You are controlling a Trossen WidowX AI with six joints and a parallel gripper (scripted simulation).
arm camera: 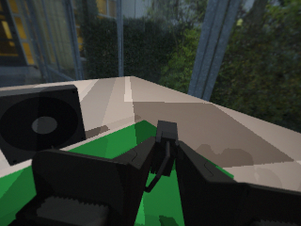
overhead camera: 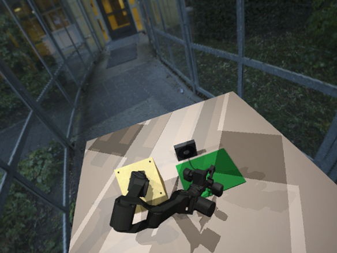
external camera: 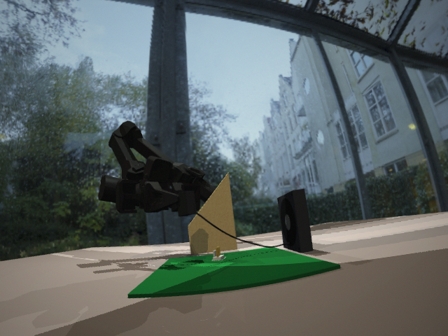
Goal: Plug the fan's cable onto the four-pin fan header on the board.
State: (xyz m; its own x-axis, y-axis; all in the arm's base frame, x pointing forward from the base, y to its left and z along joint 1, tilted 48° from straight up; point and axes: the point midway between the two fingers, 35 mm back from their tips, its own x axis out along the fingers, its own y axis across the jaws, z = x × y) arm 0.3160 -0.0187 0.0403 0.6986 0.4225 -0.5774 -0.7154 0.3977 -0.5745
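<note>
Now: the green board 14 cm below my gripper tip, 6 cm to the left of it and 1 cm behind it. The rest, counted from my gripper tip: black fan: 20 cm to the left, 9 cm behind, 6 cm below; black plug: 1 cm below.
</note>
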